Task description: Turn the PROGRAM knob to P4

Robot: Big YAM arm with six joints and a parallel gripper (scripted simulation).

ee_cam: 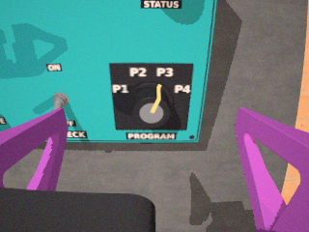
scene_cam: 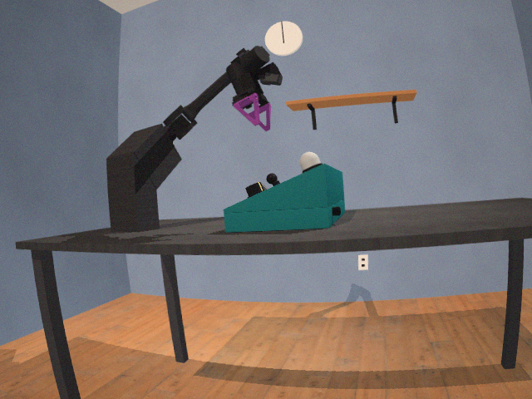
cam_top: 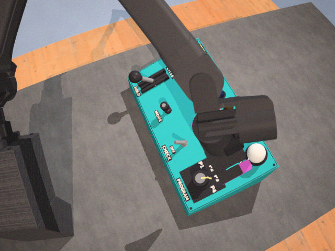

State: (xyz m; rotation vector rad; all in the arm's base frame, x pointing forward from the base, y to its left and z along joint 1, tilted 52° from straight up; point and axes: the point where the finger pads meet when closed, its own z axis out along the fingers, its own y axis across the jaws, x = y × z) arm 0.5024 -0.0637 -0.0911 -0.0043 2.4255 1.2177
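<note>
Now: the check toggle 6 cm behind my hand, 11 cm to the left of it and 17 cm below it. Round my hand: teal console (3 cm behind, 17 cm to the left, 19 cm below); mode knob (8 cm behind, 23 cm to the left, 17 cm below); hold lever (12 cm behind, 34 cm to the left, 16 cm below).
</note>
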